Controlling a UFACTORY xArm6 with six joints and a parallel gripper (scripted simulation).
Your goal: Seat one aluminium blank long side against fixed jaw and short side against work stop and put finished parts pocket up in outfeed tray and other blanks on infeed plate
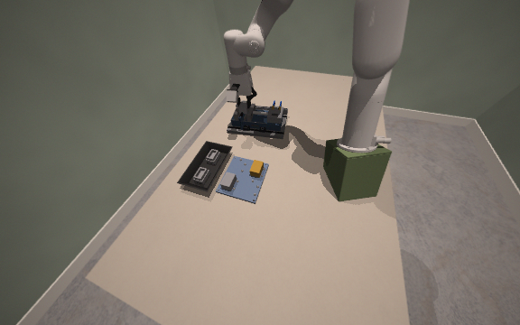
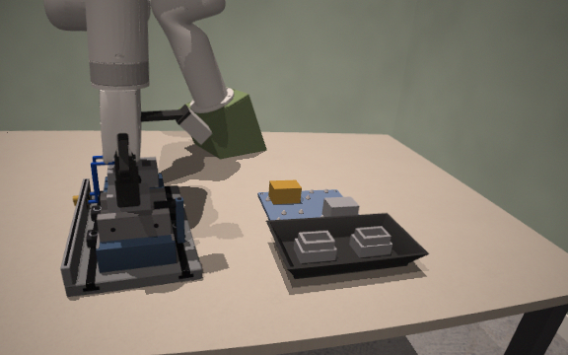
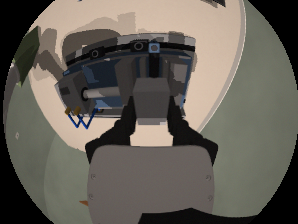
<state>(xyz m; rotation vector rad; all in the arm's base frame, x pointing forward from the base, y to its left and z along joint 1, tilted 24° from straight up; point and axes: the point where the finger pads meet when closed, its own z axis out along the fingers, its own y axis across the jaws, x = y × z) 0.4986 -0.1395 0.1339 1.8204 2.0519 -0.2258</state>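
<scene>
Now: the vise 70 mm behind my hand and 80 mm below it. Round my hand: brass blank: 160 mm behind, 300 mm to the left, 100 mm below.
</scene>
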